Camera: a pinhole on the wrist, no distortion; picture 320 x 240 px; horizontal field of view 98.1 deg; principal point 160.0 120.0 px. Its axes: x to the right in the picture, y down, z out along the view. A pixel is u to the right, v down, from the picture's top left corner.
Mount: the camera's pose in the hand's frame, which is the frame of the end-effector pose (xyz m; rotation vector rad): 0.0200 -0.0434 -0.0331 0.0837 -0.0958 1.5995
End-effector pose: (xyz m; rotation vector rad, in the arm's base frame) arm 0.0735 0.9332 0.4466 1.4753 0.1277 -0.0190
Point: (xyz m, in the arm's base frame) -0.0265 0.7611 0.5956
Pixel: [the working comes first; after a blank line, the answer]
In the camera's frame: 0.1925 0.1381 0.1907

300 221
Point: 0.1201 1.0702 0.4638
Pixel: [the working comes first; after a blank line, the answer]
In the camera's frame: 0.0652 -0.0350 -0.1064

behind the camera
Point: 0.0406 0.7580 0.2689
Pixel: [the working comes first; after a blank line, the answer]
In the camera's frame: -0.1287 0.0496 0.2051

73 154
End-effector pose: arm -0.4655 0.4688 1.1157 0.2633 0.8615 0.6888
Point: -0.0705 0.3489 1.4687
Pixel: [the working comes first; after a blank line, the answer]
In the camera's frame: 0.0113 0.1295 0.5585

163 152
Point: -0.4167 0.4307 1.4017
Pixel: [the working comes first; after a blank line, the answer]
In the camera's frame: 0.1626 0.1900 0.2353

256 232
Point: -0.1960 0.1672 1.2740
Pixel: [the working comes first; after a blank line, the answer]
In the camera's frame: -0.1858 0.1942 0.3495

86 197
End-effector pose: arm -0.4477 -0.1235 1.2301 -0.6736 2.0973 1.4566
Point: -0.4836 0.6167 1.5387
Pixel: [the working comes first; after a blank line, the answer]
In the camera's frame: 0.5865 0.2561 0.5733

302 182
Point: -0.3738 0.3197 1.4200
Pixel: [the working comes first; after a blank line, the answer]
In the camera's frame: 0.3161 0.2377 0.3711

278 209
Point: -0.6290 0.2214 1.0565
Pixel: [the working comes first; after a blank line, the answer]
In the camera's frame: 0.1821 -0.1970 0.3707

228 46
